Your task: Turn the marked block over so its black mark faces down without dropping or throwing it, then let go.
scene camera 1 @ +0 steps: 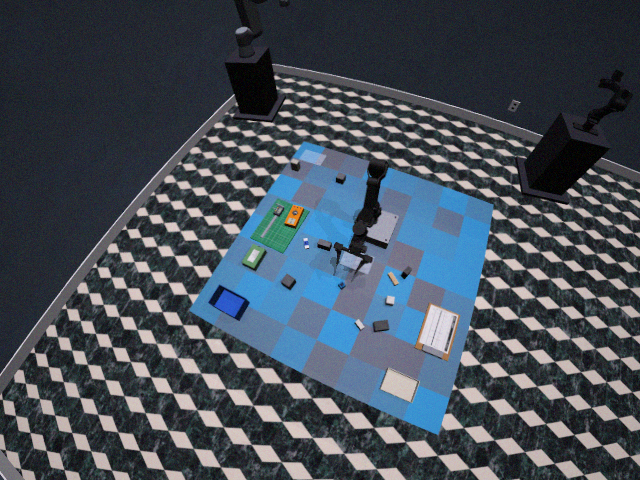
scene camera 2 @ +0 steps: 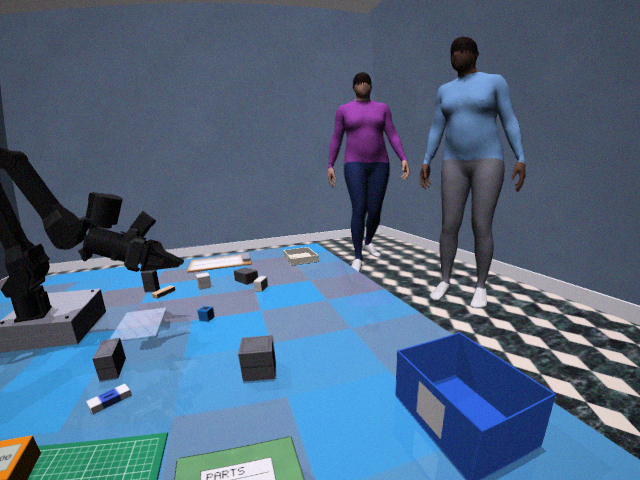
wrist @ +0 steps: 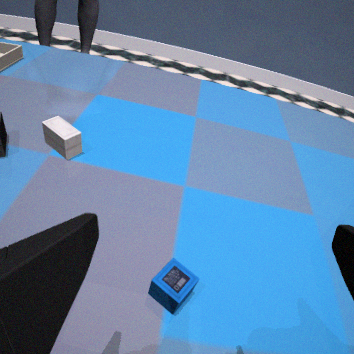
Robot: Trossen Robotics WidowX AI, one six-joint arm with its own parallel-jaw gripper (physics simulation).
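Places are measured from the arm's base along level axes (x ahead, y left, z up), in millimetres.
Where they show: gripper, fingertip midpoint: (scene camera 1: 345,269) (scene camera 2: 181,263) (wrist: 216,231); arm's base, origin of the base link: (scene camera 2: 33,314).
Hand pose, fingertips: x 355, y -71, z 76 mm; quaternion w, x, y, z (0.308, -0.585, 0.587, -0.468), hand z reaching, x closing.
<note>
Things, the pixels of their centre, and the offset from my fingertips. Level surfaces: height alone.
- marked block, body centre: (wrist: 172,285) (scene camera 2: 206,313) (scene camera 1: 341,285) dx +34, dy -8, dz -124 mm
- grey tiled mat, its level: dz -137 mm
- white block, body centre: (wrist: 61,136) (scene camera 2: 260,283) (scene camera 1: 359,325) dx +207, dy +116, dz -123 mm
- pale sheet, body centre: (scene camera 2: 140,323) (scene camera 1: 357,260) dx -120, dy +40, dz -135 mm
- wooden piece, body centre: (scene camera 2: 163,291) (scene camera 1: 393,278) dx -60, dy +236, dz -130 mm
- blue bin, body centre: (scene camera 2: 465,396) (scene camera 1: 229,302) dx +262, dy -520, dz -100 mm
The marked block (scene camera 1: 341,285) (scene camera 2: 205,313) (wrist: 174,285) is a small blue cube resting on the blue and grey tiled mat (scene camera 1: 323,361) (scene camera 2: 330,330) (wrist: 240,155). Its dark printed mark faces up in the wrist view. My gripper (scene camera 1: 344,277) (scene camera 2: 180,262) (wrist: 216,231) is open and empty, tilted forward and down, and hangs well above the mat. In the wrist view the block lies below the fingertips, nearer the left finger. It stands apart from both fingers.
A white block (scene camera 1: 359,324) (scene camera 2: 260,283) (wrist: 62,136) lies beyond the marked block. Dark blocks (scene camera 1: 324,244) (scene camera 2: 256,357), a pale sheet (scene camera 2: 139,322), a wooden piece (scene camera 1: 393,278) (scene camera 2: 163,291) and a blue bin (scene camera 1: 229,302) (scene camera 2: 439,428) are also on the mat. Two people stand behind.
</note>
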